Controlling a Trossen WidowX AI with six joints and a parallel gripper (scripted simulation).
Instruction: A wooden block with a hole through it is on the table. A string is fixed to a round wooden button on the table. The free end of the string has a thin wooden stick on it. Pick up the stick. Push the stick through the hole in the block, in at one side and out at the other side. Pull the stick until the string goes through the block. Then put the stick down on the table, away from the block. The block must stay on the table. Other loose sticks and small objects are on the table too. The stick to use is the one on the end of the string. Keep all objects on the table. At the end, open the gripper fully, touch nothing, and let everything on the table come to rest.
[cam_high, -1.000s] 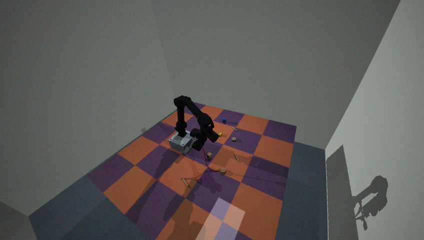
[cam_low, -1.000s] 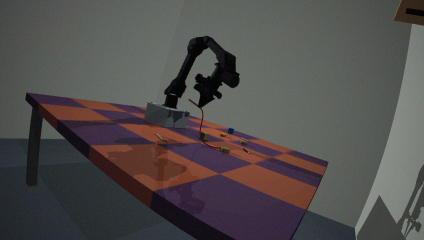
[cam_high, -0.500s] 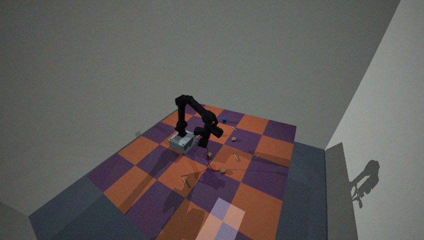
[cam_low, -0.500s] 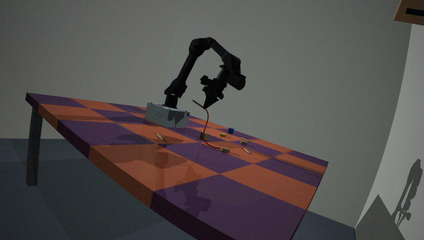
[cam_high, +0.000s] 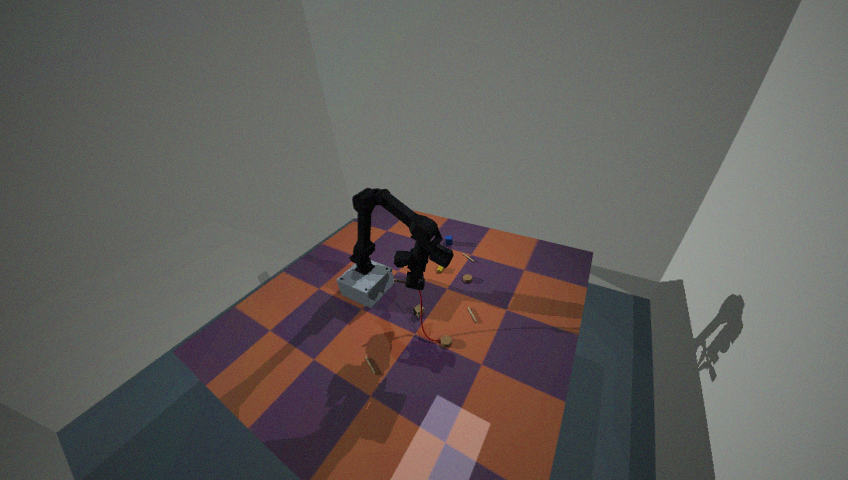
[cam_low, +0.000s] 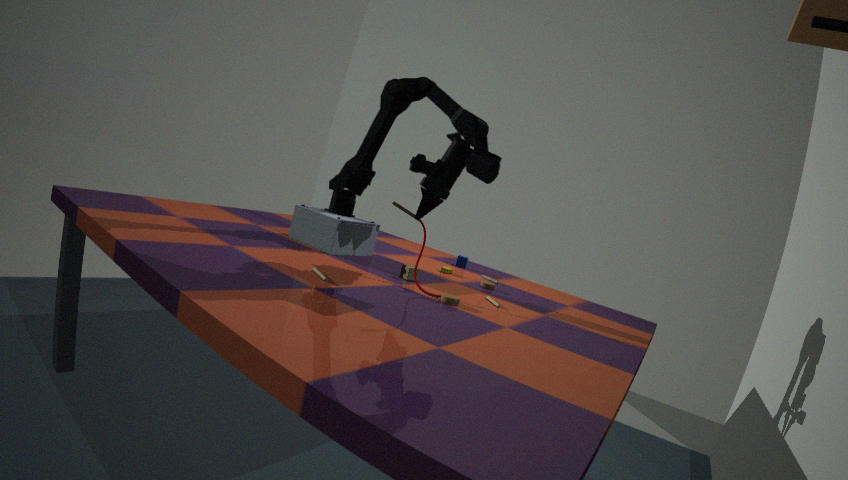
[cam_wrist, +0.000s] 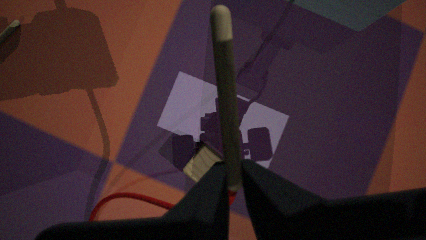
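My gripper tip is 120 mm above the wooden block, 30 mm short of it and 10 mm to the left of it. Also, from my gripper tip: yellow piece: 250 mm to the left, 130 mm below, 40 mm behind; thin wooden stick: 10 mm to the right, 10 mm behind, 10 mm above; blue cube: 460 mm to the left, 120 mm below, 110 mm behind.
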